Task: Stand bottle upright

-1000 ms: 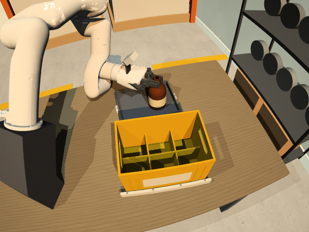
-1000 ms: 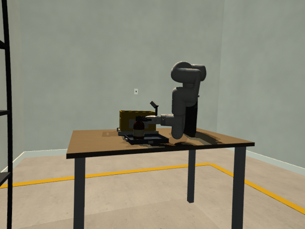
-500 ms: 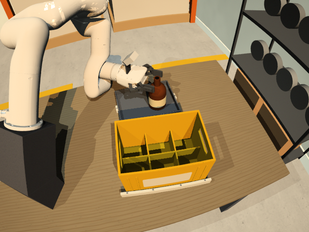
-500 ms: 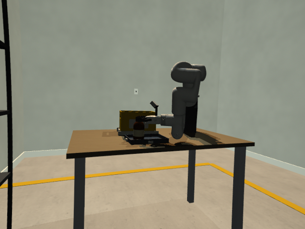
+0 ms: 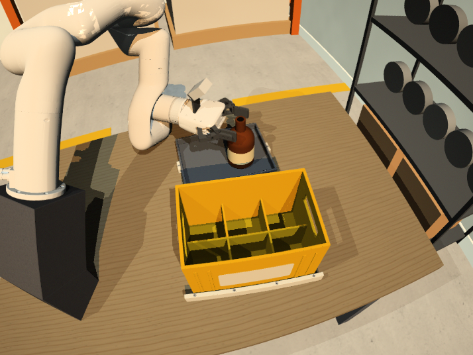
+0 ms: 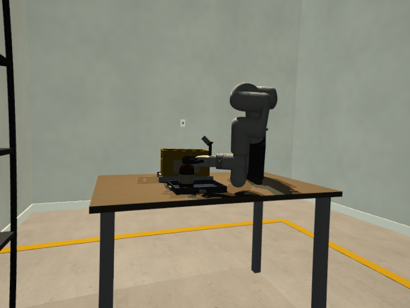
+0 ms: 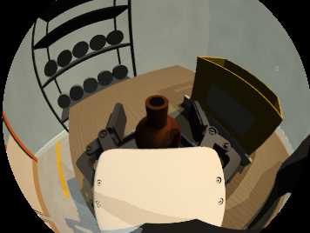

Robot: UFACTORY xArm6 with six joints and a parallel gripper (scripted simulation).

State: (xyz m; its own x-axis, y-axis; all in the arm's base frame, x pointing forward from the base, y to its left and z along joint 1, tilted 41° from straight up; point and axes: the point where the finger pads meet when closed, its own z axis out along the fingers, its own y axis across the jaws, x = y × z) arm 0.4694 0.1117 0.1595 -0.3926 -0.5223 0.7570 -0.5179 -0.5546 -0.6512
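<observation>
Now: the brown bottle 60 mm below my hand. Round my hand: dark grey tray: 40 mm behind, 20 mm to the left, 130 mm below; yellow crate: 50 mm behind, 280 mm to the right, 60 mm below.
</observation>
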